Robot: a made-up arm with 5 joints. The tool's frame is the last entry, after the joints. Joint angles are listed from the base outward. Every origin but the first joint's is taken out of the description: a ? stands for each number. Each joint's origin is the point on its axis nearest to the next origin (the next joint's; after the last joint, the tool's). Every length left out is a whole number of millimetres.
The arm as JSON. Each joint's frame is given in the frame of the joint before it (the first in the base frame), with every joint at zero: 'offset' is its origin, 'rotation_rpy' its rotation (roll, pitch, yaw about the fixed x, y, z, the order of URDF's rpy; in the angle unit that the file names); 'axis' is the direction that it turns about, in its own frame. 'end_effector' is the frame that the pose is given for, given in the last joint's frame.
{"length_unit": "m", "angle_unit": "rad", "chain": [
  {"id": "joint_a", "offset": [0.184, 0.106, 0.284], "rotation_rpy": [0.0, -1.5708, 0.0], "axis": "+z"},
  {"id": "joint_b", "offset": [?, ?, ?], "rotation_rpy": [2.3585, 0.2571, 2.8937], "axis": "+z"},
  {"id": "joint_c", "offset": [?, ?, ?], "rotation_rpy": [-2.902, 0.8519, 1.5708], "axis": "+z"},
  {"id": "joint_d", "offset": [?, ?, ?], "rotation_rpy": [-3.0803, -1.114, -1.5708], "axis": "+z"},
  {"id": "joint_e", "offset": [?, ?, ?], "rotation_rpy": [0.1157, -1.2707, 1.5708], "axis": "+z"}
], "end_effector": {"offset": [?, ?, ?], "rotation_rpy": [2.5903, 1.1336, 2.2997]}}
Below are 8 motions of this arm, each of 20 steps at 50 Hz.
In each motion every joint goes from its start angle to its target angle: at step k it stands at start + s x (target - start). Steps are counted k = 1, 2, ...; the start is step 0. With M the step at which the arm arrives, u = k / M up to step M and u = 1 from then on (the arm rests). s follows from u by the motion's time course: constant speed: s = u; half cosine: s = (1 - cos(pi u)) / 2; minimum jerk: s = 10 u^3 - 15 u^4 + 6 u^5.
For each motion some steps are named. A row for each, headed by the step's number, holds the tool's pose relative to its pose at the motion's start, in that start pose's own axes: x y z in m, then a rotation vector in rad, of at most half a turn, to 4 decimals.
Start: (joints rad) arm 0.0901 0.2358 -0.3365 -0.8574 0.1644
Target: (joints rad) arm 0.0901 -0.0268 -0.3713 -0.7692 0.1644
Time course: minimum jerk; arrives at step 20
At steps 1, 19, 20:
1: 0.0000 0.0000 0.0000 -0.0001 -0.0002 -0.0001
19: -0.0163 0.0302 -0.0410 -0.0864 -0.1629 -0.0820
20: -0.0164 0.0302 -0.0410 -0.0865 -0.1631 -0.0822

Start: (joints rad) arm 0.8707 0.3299 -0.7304 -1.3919 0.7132
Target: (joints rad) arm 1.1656 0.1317 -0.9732 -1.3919 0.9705
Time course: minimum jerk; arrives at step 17
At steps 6, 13, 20:
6: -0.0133 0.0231 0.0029 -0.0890 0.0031 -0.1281
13: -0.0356 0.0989 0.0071 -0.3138 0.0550 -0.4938
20: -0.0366 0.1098 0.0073 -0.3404 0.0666 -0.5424

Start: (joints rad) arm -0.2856 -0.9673 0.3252 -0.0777 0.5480
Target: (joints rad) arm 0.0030 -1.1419 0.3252 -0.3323 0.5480
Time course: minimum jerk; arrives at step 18
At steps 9, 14, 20:
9: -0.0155 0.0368 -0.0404 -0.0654 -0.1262 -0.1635
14: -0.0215 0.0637 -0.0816 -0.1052 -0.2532 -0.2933
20: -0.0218 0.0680 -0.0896 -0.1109 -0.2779 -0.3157

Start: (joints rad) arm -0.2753 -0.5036 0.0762 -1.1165 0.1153
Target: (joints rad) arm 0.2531 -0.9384 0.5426 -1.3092 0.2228
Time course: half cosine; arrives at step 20
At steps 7, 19, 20:
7: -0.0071 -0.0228 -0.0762 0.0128 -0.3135 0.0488
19: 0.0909 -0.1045 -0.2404 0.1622 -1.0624 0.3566
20: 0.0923 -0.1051 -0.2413 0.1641 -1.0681 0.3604

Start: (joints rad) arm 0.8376 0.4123 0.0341 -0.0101 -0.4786
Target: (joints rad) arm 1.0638 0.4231 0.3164 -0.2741 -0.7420
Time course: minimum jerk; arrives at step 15
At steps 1, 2, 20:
1: 0.0000 0.0000 -0.0002 0.0002 -0.0012 -0.0003
2: 0.0003 0.0000 -0.0018 0.0014 -0.0089 -0.0019
20: 0.0310 -0.0161 -0.0850 0.0449 -0.4719 0.0123

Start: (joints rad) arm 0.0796 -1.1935 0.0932 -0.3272 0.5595
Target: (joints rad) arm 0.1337 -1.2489 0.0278 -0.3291 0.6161
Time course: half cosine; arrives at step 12
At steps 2, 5, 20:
2: -0.0006 0.0007 -0.0001 -0.0080 -0.0001 -0.0029
5: -0.0031 0.0039 -0.0006 -0.0440 -0.0006 -0.0166
20: -0.0081 0.0110 -0.0018 -0.1177 -0.0013 -0.0466

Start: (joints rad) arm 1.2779 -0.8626 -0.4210 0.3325 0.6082
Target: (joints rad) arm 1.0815 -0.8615 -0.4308 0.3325 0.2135
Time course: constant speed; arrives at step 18
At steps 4, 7, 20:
4: -0.0003 -0.0099 -0.0048 0.1157 -0.0265 0.0570
7: -0.0003 -0.0167 -0.0085 0.2026 -0.0458 0.0997
20: 0.0009 -0.0375 -0.0223 0.5222 -0.1126 0.2558

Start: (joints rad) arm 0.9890 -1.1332 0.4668 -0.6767 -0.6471
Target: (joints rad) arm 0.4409 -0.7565 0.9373 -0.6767 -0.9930
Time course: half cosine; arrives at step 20
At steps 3, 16, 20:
3: 0.0055 0.0041 -0.0008 0.0417 -0.0128 -0.0176
16: 0.1095 0.0606 -0.0156 0.5988 -0.3841 -0.3210
20: 0.1237 0.0652 -0.0170 0.6459 -0.4443 -0.3564

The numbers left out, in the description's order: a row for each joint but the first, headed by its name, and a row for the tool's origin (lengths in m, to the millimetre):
joint_b: -0.045 0.115 0.0
joint_c: -0.03 0.052 0.0
joint_d: 0.103 -0.118 0.0
joint_e: 0.0 -0.055 0.0
tool: -0.021 -0.061 0.0

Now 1 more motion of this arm.
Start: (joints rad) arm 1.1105 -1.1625 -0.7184 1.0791 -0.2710
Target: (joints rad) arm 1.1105 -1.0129 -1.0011 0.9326 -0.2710
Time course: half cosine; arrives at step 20
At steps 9, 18, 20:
9: -0.0167 -0.0134 0.0111 0.0931 0.0358 0.0934
18: -0.0350 -0.0345 0.0269 0.2134 0.1001 0.2070
20: -0.0357 -0.0356 0.0277 0.2186 0.1034 0.2118

